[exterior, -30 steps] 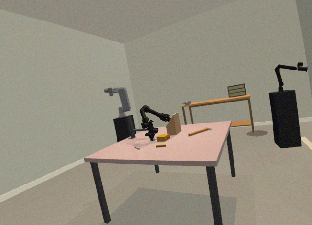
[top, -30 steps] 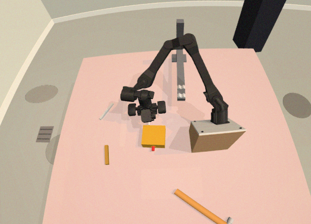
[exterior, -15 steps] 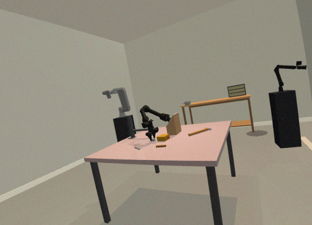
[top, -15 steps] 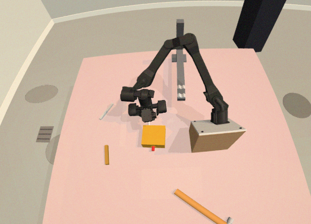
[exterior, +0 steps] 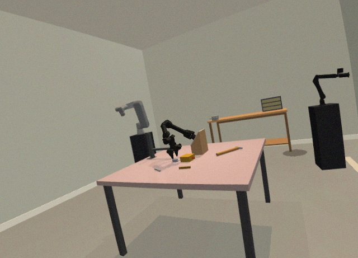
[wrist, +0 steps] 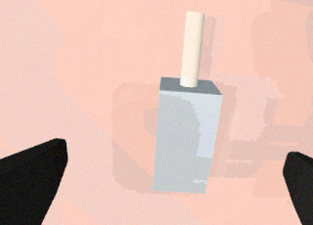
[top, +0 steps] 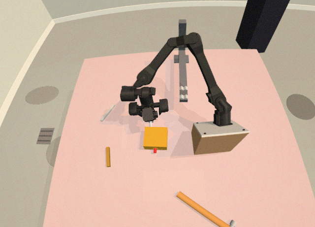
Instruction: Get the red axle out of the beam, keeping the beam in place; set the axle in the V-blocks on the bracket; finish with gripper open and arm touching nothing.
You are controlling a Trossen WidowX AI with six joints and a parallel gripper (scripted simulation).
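The blue-grey block is 10 mm ahead of my gripper tip, 20 mm to the left of it and 30 mm below it. From my gripper tip the other things lie so: yellow beam: 10 mm behind, 120 mm to the left, 10 mm below; orange bar: 240 mm ahead, 180 mm to the left, 30 mm below.
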